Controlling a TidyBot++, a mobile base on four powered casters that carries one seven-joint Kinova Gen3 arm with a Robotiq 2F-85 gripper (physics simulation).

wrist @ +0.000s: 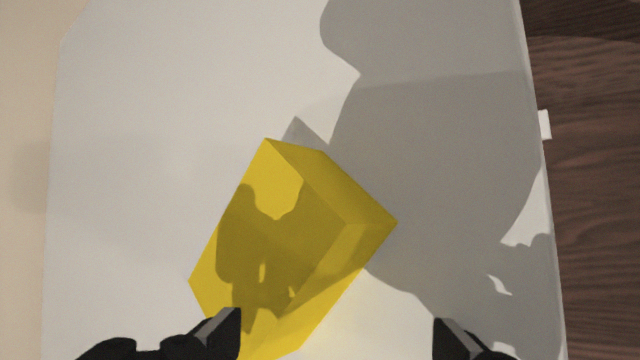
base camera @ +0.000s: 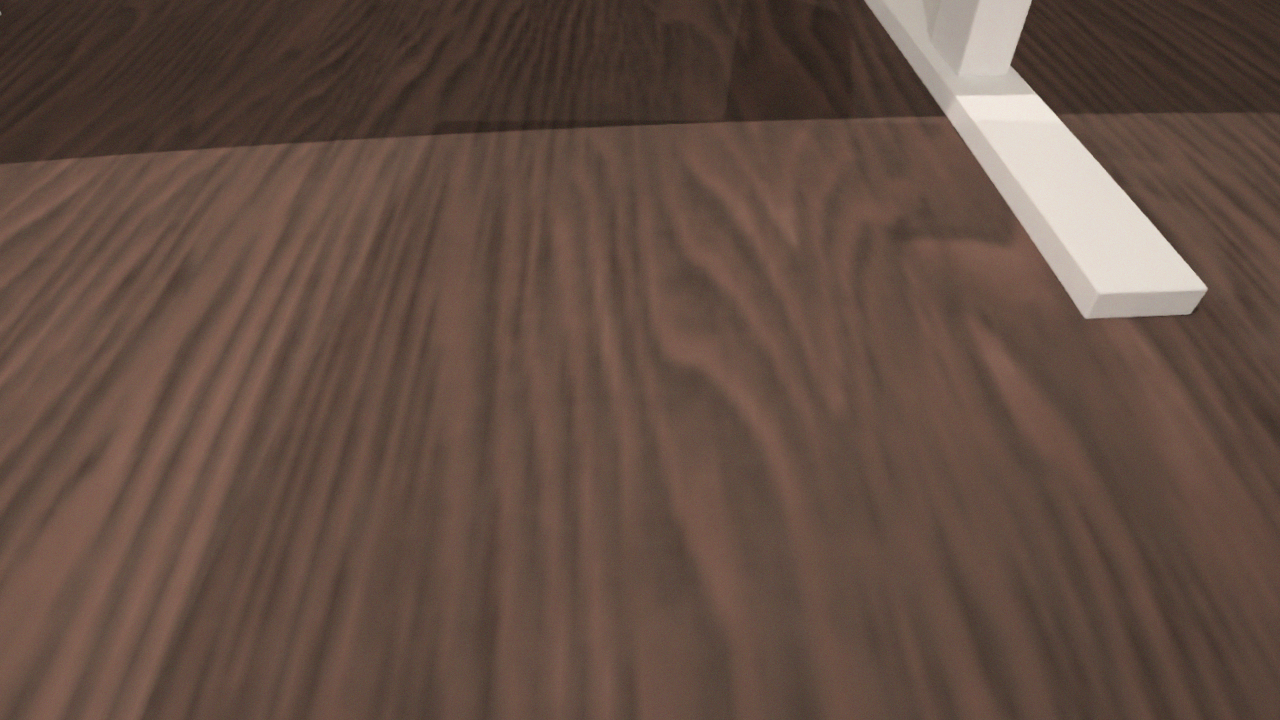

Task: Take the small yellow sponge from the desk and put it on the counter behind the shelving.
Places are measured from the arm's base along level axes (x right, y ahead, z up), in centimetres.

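Pixels of known places: gripper, between the fingertips: [wrist: 335, 335].
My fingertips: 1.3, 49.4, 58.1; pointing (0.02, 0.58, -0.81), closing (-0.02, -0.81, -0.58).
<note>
Behind a point stands the place of what it marks, as x, y, z.
The yellow sponge [wrist: 280, 240] {5.4, 51.3, 59.8} lies on the white desk top [wrist: 125, 100] {19.2, 82.8, 55.3} in the wrist view, turned at an angle, with shadows across it. My gripper [wrist: 335, 335] {1.3, 49.4, 58.1} is open, its two dark fingertips at the bottom of the wrist view. Nothing is held between them. The left fingertip overlaps the lower end of the sponge in the picture; the right fingertip stands to the right of it, over the desk top. Most of the sponge lies left of the middle between the fingertips. The counter and the shelving do not show in these views.
In the base camera view a white desk foot [base camera: 1083, 197] with an upright leg [base camera: 984, 35] {27.8, 77.5, -33.1} stands on the brown wood floor [base camera: 537, 402] {-8.8, 38.4, -39.7} at the upper right. In the wrist view the desk's right edge borders the floor [wrist: 595, 200] {10.2, 37.2, -39.7}, and a beige surface [wrist: 22, 100] {26.3, 123.0, 59.8} lies along the left.
</note>
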